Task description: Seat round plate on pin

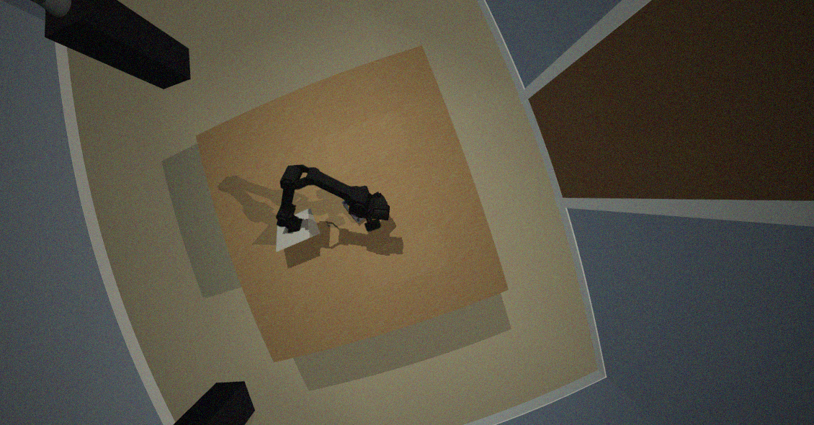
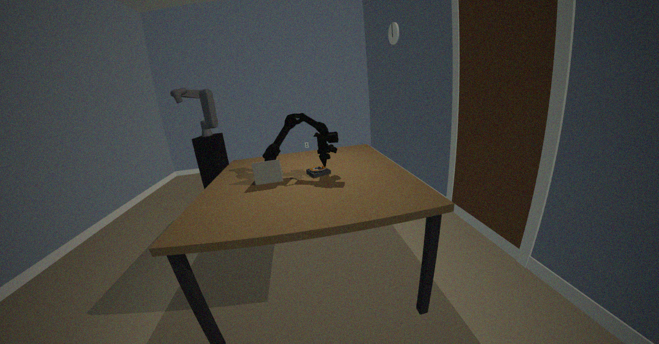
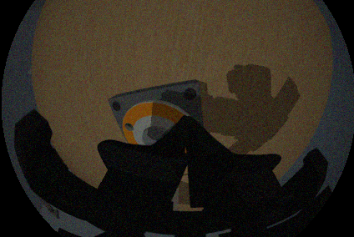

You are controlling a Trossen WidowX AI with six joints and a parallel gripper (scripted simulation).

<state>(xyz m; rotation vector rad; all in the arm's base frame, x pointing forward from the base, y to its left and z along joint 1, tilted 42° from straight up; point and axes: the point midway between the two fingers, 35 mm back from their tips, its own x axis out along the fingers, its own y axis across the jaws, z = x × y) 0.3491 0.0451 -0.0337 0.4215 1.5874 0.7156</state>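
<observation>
My gripper tip is 3 cm past the round orange plate, 1 cm to the right of it and 1 cm above it. The rest, counted from my gripper tip: square grey base (5 cm behind, 2 cm to the left, 3 cm below).
</observation>
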